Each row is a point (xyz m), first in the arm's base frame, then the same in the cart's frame.
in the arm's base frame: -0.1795 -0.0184 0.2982
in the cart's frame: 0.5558 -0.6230 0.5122
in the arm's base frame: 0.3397 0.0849 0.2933
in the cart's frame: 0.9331 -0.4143 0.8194
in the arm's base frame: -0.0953 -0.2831 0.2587
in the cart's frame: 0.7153 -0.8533 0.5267
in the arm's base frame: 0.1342 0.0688 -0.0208
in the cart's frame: 0.9574 -0.4183 0.4445
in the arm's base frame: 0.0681 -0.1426 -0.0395
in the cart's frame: 0.9741 -0.6324 0.3869
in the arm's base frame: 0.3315 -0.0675 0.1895
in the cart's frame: 1.0273 -0.5447 0.7289
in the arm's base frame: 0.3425 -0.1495 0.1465
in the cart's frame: 1.0825 -0.6139 0.6997
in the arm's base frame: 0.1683 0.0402 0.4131
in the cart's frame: 0.7440 -0.5138 0.8127
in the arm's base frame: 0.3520 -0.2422 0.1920
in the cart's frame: 1.0890 -0.7090 0.7405
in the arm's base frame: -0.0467 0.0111 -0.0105
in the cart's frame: 0.8269 -0.5134 0.3441
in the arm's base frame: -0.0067 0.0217 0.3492
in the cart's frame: 0.6498 -0.5571 0.6568
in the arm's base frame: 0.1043 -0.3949 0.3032
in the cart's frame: 0.8749 -0.9270 0.6798
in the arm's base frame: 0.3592 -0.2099 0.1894
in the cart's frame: 1.0873 -0.6760 0.7432
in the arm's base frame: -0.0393 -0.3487 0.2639
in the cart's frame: 0.7735 -0.9057 0.5633
